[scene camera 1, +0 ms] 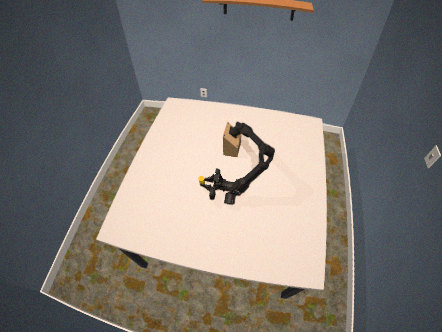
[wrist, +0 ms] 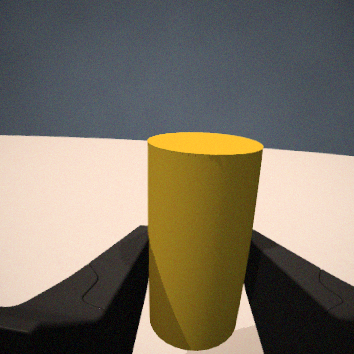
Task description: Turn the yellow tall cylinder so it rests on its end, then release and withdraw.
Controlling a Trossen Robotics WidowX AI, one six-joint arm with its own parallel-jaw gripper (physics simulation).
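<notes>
The yellow tall cylinder [scene camera 1: 201,179] [wrist: 200,250] stands roughly upright between the fingers, with its round top end facing up. My gripper [scene camera 1: 202,182] [wrist: 195,238] is shut on it, with one finger pressed against each side. The gripper reaches in nearly level from the right in the scene view. In the wrist view the cylinder's top rises above the fingertips and its lower end shows between the fingers. A shadow edge lies on the table near that lower end. Whether the lower end touches the table cannot be told.
The pale table [scene camera 1: 165,220] [wrist: 60,200] extends around the gripper. A brown wooden block [scene camera 1: 231,147] stands behind the gripper, beside the arm's base. The arm [scene camera 1: 256,172] bends out to the right. An orange shelf [scene camera 1: 260,5] is on the back wall.
</notes>
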